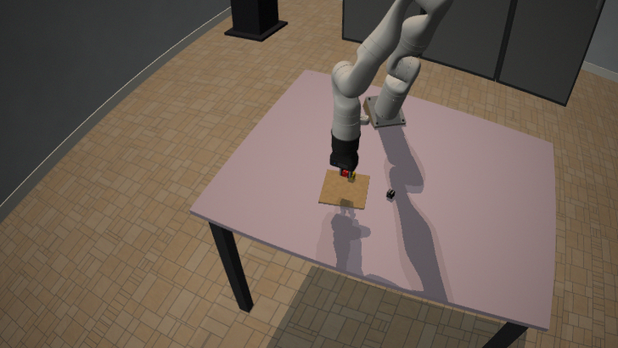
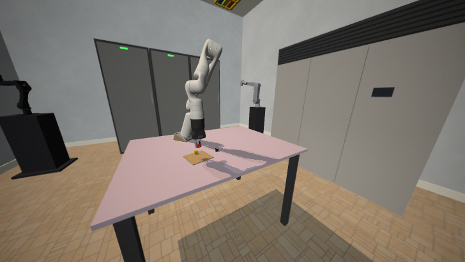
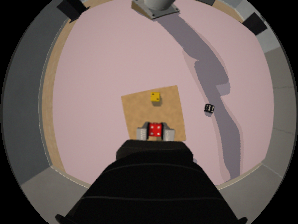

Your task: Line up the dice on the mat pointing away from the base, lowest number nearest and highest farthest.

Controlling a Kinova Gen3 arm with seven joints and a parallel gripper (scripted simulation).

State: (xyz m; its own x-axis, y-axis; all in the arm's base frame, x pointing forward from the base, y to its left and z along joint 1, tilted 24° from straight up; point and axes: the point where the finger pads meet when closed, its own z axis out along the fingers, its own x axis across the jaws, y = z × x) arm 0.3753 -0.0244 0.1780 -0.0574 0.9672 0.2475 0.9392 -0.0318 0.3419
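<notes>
Now: the square mat 90 mm below my hand and 10 mm behind it. Round my hand: yellow die: 80 mm below, 60 mm behind, 10 mm to the right; then black die: 140 mm to the left, 80 mm below, 50 mm behind; then red die: 10 mm below.
</notes>
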